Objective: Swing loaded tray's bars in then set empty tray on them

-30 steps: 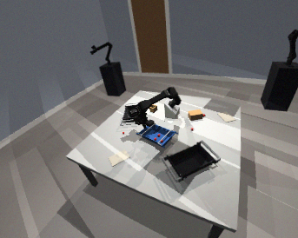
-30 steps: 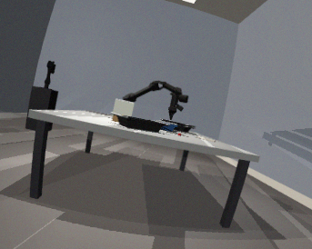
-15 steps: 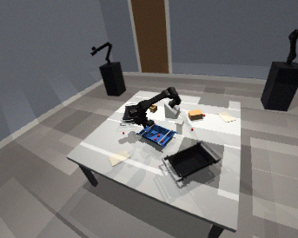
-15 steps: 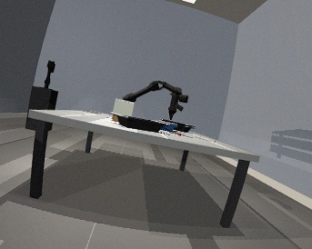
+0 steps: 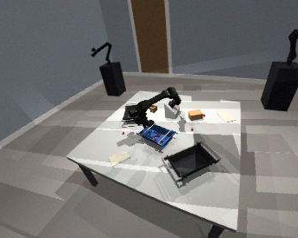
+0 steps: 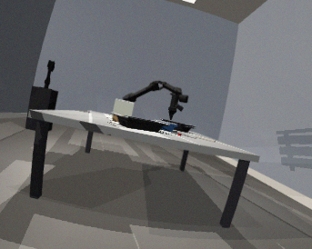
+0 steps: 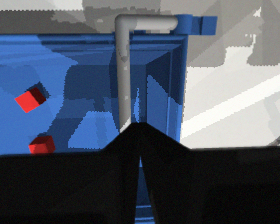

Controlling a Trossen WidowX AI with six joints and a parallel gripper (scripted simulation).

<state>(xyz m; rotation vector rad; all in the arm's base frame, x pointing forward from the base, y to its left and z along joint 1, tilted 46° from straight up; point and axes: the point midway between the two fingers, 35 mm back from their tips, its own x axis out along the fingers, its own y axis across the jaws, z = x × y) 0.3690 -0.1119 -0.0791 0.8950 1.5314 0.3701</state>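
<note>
Right now the dark tray is 27 cm behind my gripper tip, 27 cm to the right of it and 5 cm below it. Round my gripper tip: brown box: 37 cm behind, 37 cm to the left, 6 cm below.
</note>
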